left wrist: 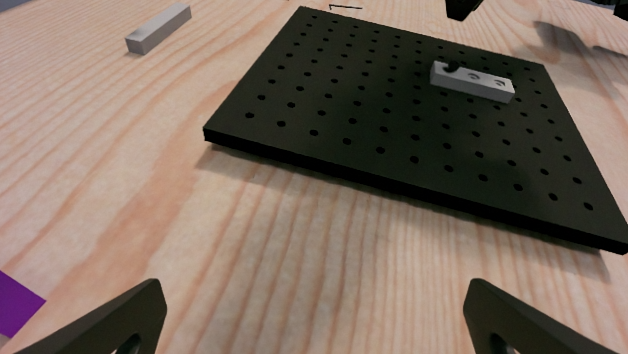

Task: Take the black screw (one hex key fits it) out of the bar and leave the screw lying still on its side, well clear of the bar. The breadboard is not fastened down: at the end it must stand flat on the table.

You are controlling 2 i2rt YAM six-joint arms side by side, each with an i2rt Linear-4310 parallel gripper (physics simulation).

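Places are measured from the left arm's base along level axes (x ahead, y left, z up), in metres.
Where they show: left gripper, fingertip midpoint: [314, 293]; right gripper, fingertip midpoint: [460, 14].
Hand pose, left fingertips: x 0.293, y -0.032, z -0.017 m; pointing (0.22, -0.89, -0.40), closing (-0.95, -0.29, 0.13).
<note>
After its pixels a point has its place.
The black screw [452, 66] @(z -0.053, x 0.231, y -0.290 m) shows as a small dark head at the left end of the pale grey bar [472, 86] @(z -0.063, x 0.208, y -0.284 m); its shank is hidden. The bar lies on the far right part of the black breadboard [370, 120] @(z -0.071, x 0.290, y -0.199 m). A shadow runs along the board's near edge; whether the board is fully flat is hard to tell. My left gripper [314, 293] @(z -0.017, x 0.293, y -0.032 m) is open and empty, on the near side of the board. My right gripper [460, 9] @(z -0.013, x 0.243, y -0.300 m) shows in part at the top edge, above and beyond the bar; it looks shut, with no screw seen at its tip.
A loose grey block [157, 30] @(z -0.083, x 0.528, y -0.263 m) lies on the wooden table [100, 150] @(z -0.096, x 0.470, y -0.108 m) left of the board. A thin black L-shaped key [346, 7] @(z -0.096, x 0.371, y -0.488 m) lies beyond the board's far edge. Part of a purple block [17, 305] @(z -0.083, x 0.420, y -0.005 m) shows at the lower left. A dark arm part shows at the top right.
</note>
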